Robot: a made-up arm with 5 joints.
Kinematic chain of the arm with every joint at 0, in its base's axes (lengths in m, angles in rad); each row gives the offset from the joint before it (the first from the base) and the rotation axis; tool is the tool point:
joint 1: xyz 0 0 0.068 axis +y
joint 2: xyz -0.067 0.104 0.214 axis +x
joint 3: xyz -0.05 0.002 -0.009 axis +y
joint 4: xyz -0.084 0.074 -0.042 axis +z
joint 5: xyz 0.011 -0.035 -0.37 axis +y
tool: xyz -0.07 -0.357 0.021
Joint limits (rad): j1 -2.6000..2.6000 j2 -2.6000..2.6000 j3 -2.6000..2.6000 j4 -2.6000..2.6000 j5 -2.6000..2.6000
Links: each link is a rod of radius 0.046 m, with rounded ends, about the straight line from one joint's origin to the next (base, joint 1, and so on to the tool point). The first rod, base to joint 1, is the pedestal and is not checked.
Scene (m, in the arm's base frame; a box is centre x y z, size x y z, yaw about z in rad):
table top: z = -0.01
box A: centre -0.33 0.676 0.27 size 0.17 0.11 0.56 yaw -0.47
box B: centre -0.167 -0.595 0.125 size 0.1 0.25 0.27 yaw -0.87
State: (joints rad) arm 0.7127 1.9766 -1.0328 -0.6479 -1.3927
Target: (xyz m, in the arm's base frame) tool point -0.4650 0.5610 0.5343
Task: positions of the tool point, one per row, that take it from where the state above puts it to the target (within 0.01 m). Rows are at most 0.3 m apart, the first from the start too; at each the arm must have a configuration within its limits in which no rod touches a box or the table.
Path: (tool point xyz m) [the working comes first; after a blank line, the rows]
Joints at the target: 0.2738 2.0390 0.0560 -1.0068 -1.2784
Straight joint move there: touches box A.

1: 0.1266 0.7458 0.3636
2: -0.0345 0.7290 0.5391
3: -0.2159 0.6475 0.6642
4: -0.3860 0.5175 0.7325
5: -0.5629 0.4539 0.5482
6: -0.6624 0.3055 0.3979
7: -0.6177 0.4117 0.4123
8: -0.5503 0.5007 0.4601
9: -0.4650 0.5610 0.5343

